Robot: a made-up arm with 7 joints. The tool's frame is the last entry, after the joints. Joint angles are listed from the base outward.
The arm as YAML. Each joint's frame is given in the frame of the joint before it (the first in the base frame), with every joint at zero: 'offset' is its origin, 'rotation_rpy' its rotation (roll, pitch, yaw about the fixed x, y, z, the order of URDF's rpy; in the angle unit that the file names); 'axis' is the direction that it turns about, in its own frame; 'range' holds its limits. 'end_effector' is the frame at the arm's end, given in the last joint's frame.
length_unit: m
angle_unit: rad
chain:
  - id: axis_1
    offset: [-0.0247, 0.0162, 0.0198]
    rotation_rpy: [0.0, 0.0, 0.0]
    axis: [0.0, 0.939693, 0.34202]
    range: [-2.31, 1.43]
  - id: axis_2
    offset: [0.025, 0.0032, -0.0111]
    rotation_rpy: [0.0, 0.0, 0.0]
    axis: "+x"
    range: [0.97, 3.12]
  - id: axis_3
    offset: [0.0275, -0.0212, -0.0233]
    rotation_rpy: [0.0, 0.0, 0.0]
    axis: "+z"
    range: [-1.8, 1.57]
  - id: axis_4
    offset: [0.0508, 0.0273, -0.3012]
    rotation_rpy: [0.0, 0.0, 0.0]
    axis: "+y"
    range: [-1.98, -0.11]
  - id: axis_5
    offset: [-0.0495, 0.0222, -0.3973]
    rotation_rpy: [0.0, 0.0, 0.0]
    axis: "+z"
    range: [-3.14, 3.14]
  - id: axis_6
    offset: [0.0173, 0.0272, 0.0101]
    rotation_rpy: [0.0, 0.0, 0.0]
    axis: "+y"
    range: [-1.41, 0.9]
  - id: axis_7
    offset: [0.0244, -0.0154, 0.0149]
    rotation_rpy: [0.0, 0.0, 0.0]
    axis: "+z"
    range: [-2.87, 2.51]
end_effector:
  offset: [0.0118, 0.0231, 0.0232]
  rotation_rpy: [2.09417, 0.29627, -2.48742]
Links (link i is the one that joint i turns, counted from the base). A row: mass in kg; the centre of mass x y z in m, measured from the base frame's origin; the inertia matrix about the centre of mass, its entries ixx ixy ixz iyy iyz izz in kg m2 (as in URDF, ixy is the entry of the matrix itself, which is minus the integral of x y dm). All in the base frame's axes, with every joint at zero. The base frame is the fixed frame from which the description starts. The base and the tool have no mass.
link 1: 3.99; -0.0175 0.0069 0.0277; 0.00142 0 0 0.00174 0.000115 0.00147
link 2: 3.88; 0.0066 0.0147 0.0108; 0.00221 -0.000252 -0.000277 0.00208 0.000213 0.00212
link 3: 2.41; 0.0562 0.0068 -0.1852; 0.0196 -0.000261 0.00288 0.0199 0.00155 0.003
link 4: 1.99; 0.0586 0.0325 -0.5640; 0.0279 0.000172 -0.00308 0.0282 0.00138 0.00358
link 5: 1.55; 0.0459 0.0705 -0.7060; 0.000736 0 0 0.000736 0 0.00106
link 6: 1.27; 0.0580 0.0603 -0.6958; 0.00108 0 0 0.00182 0 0.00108
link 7: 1.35; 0.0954 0.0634 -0.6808; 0.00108 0 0 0.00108 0 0.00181
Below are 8 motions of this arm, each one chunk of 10 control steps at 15 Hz.
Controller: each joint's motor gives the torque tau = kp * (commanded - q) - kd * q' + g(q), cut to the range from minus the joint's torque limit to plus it. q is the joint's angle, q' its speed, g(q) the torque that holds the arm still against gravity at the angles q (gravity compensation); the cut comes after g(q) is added. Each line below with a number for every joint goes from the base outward.
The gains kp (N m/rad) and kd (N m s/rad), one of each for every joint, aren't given. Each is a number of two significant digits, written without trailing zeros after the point. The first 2 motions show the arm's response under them.
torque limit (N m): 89 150 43 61 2.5 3.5 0.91
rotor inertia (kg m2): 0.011 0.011 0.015 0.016 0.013 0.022 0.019
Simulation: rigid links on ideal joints. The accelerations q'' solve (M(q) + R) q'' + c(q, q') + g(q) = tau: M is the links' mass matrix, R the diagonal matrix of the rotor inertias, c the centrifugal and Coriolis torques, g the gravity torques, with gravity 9.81 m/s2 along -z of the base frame. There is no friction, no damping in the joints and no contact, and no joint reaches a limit. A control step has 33 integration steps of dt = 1/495 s. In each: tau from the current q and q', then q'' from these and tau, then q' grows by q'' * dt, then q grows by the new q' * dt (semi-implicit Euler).
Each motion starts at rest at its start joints. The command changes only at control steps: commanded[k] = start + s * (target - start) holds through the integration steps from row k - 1 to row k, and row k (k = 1, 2, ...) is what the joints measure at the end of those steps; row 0 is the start. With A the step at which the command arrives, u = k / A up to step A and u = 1 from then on. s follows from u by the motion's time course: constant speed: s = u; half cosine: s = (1 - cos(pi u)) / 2; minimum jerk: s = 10 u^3 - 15 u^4 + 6 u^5; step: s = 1 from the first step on.
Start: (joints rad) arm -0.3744 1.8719 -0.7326 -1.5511 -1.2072 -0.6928 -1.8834
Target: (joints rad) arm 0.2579 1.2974 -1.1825 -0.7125 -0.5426 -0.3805 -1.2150
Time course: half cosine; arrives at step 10
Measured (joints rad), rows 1 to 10:
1: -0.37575 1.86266 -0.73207 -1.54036 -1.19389 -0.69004 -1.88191
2: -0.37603 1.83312 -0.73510 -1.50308 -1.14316 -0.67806 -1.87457
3: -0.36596 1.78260 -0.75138 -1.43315 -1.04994 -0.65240 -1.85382
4: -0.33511 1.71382 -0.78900 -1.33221 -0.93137 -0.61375 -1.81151
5: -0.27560 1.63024 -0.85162 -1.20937 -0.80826 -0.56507 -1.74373
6: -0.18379 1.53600 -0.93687 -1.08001 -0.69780 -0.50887 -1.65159
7: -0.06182 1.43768 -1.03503 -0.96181 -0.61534 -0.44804 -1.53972
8: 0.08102 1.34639 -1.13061 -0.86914 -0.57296 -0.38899 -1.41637
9: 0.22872 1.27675 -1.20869 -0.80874 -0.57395 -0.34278 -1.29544
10: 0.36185 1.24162 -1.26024 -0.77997 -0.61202 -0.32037 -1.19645
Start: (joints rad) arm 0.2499 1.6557 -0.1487 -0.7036 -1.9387 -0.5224 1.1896
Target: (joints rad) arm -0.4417 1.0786 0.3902 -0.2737 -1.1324 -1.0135 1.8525
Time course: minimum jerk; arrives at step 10
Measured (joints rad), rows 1 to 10:
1: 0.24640 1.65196 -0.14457 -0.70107 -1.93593 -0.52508 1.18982
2: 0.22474 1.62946 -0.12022 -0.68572 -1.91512 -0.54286 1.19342
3: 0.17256 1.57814 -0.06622 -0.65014 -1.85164 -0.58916 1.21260
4: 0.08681 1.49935 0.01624 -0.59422 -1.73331 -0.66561 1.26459
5: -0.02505 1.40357 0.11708 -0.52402 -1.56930 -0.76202 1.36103
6: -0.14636 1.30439 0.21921 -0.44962 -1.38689 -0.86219 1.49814
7: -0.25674 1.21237 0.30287 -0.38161 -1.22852 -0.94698 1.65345
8: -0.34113 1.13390 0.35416 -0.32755 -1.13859 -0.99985 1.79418
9: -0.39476 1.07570 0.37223 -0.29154 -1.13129 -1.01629 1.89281
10: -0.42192 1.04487 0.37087 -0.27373 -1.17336 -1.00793 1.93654
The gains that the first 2 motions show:
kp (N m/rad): 120 400 150 150 7.3 12 2.3
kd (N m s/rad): 8.7 18 5.2 11 0.34 0.44 0.2
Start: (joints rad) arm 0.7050 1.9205 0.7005 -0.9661 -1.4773 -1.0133 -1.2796
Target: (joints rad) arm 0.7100 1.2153 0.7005 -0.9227 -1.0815 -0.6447 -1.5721
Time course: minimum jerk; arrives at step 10
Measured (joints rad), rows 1 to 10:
1: 0.70347 1.91747 0.70188 -0.96770 -1.47402 -1.01191 -1.28070
2: 0.69455 1.89799 0.70974 -0.97578 -1.45230 -1.00206 -1.28806
3: 0.67602 1.84789 0.72537 -0.98720 -1.39738 -0.97387 -1.30816
4: 0.65350 1.76104 0.74418 -0.99231 -1.31484 -0.92352 -1.34515
5: 0.63969 1.64288 0.75665 -0.98369 -1.22529 -0.85651 -1.39939
6: 0.64719 1.50760 0.74897 -0.96278 -1.15161 -0.78262 -1.46572
7: 0.67645 1.37203 0.71389 -0.93628 -1.11585 -0.71051 -1.53073
8: 0.71696 1.25444 0.66515 -0.90851 -1.12863 -0.65096 -1.57519
9: 0.75903 1.17385 0.62688 -0.88256 -1.17261 -0.61676 -1.58561
10: 0.79376 1.14023 0.61788 -0.86243 -1.21132 -0.61208 -1.56700

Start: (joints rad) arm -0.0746 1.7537 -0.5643 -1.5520 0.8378 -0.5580 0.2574
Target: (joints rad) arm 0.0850 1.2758 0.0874 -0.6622 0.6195 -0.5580 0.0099
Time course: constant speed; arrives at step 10
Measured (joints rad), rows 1 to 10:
1: -0.06494 1.71015 -0.51170 -1.51269 0.79618 -0.55416 0.24665
2: -0.05545 1.66236 -0.44764 -1.44631 0.75174 -0.54686 0.22188
3: -0.04612 1.61778 -0.37830 -1.36121 0.73192 -0.54449 0.18934
4: -0.03720 1.57530 -0.30543 -1.26667 0.73251 -0.54735 0.15994
5: -0.02847 1.53331 -0.23163 -1.17043 0.73421 -0.55025 0.13969
6: -0.01896 1.49052 -0.15992 -1.07676 0.72492 -0.55037 0.12663
7: -0.00725 1.44597 -0.09242 -0.98660 0.70482 -0.54869 0.11465
8: 0.00791 1.39906 -0.02951 -0.89882 0.67935 -0.54719 0.09849
9: 0.02685 1.34976 0.03008 -0.81165 0.65295 -0.54689 0.07610
10: 0.04881 1.29870 0.08863 -0.72368 0.62770 -0.54779 0.04835

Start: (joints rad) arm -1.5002 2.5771 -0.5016 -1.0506 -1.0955 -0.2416 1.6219
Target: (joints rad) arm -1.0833 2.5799 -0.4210 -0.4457 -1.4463 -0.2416 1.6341
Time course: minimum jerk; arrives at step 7
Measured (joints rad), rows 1 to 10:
1: -1.49371 2.57735 -0.49878 -1.04309 -1.09824 -0.24192 1.62186
2: -1.45771 2.57875 -0.48470 -0.99981 -1.11672 -0.24325 1.62226
3: -1.38371 2.58123 -0.46265 -0.90431 -1.16800 -0.24422 1.62550
4: -1.28651 2.58186 -0.44484 -0.76843 -1.25789 -0.24266 1.63257
5: -1.19404 2.57752 -0.43723 -0.62814 -1.37023 -0.23809 1.63860
6: -1.13201 2.57089 -0.43562 -0.52327 -1.46554 -0.23330 1.63532
7: -1.10705 2.56852 -0.43419 -0.47015 -1.50662 -0.23219 1.62186
8: -1.09940 2.57249 -0.42885 -0.44918 -1.49560 -0.23548 1.60886
9: -1.09580 2.57959 -0.42174 -0.44262 -1.46485 -0.24070 1.60728
10: -1.09303 2.58541 -0.41658 -0.44166 -1.44041 -0.24476 1.61832

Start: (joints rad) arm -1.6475 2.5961 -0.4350 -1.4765 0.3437 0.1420 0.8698
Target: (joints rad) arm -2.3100 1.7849 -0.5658 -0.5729 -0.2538 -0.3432 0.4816
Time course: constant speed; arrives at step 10
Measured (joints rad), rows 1 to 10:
1: -1.67729 2.53620 -0.41527 -1.44845 0.28571 0.11882 0.85145
2: -1.73385 2.45950 -0.42694 -1.38196 0.21485 0.06483 0.81191
3: -1.80479 2.37734 -0.45946 -1.28011 0.16749 0.00298 0.76698
4: -1.87783 2.29540 -0.48903 -1.16523 0.13649 -0.05331 0.73272
5: -1.94893 2.21594 -0.50400 -1.05849 0.09716 -0.10471 0.71036
6: -2.01952 2.13840 -0.50890 -0.96510 0.04279 -0.15378 0.69012
7: -2.09015 2.06104 -0.51386 -0.87811 -0.01685 -0.20179 0.66355
8: -2.15859 1.98230 -0.52395 -0.79032 -0.07471 -0.25012 0.62927
9: -2.22258 1.90145 -0.53874 -0.70022 -0.13360 -0.29928 0.59004
10: -2.28203 1.81837 -0.55607 -0.60965 -0.19883 -0.34832 0.54795

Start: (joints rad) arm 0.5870 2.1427 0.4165 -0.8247 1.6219 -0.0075 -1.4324
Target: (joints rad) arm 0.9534 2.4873 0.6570 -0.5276 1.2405 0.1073 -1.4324
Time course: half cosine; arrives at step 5
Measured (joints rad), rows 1 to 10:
1: 0.61636 2.16054 0.42858 -0.80305 1.61383 -0.00388 -1.43264
2: 0.69733 2.21611 0.46905 -0.73965 1.57256 0.01430 -1.43644
3: 0.79784 2.30391 0.53812 -0.65080 1.48163 0.05126 -1.44727
4: 0.87334 2.40455 0.61527 -0.57440 1.35872 0.09430 -1.45864
5: 0.90026 2.48746 0.66617 -0.54924 1.24618 0.12439 -1.45478
6: 0.90043 2.53344 0.68533 -0.56231 1.17944 0.13188 -1.42867
7: 0.90346 2.54487 0.68758 -0.57219 1.16356 0.12494 -1.39317
8: 0.91514 2.53103 0.67820 -0.56643 1.18380 0.11690 -1.36861
9: 0.93347 2.50515 0.66371 -0.54918 1.21953 0.11150 -1.36753
10: 0.95347 2.47999 0.65076 -0.53022 1.25245 0.10655 -1.38934

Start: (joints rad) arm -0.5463 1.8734 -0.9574 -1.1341 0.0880 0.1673 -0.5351
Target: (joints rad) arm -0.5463 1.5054 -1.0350 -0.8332 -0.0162 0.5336 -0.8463
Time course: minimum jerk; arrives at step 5
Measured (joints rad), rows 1 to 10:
1: -0.55212 1.86038 -0.95571 -1.12034 0.08801 0.17646 -0.53951
2: -0.57831 1.79661 -0.95046 -1.05570 0.09478 0.23495 -0.56432
3: -0.61284 1.68769 -0.95415 -0.95541 0.12138 0.37310 -0.61728
4: -0.62513 1.58029 -0.97948 -0.87667 0.13264 0.52790 -0.68307
5: -0.60045 1.51316 -1.01903 -0.85864 0.07424 0.59749 -0.74235
6: -0.55648 1.47891 -1.05382 -0.86902 -0.03242 0.57319 -0.79378
7: -0.51082 1.46584 -1.07678 -0.87637 -0.11114 0.53455 -0.83892
8: -0.47451 1.46795 -1.08682 -0.87097 -0.13468 0.52593 -0.87357
9: -0.45533 1.47920 -1.08487 -0.85526 -0.12322 0.53410 -0.89454
10: -0.45670 1.49329 -1.07360 -0.83685 -0.09770 0.53901 -0.90333

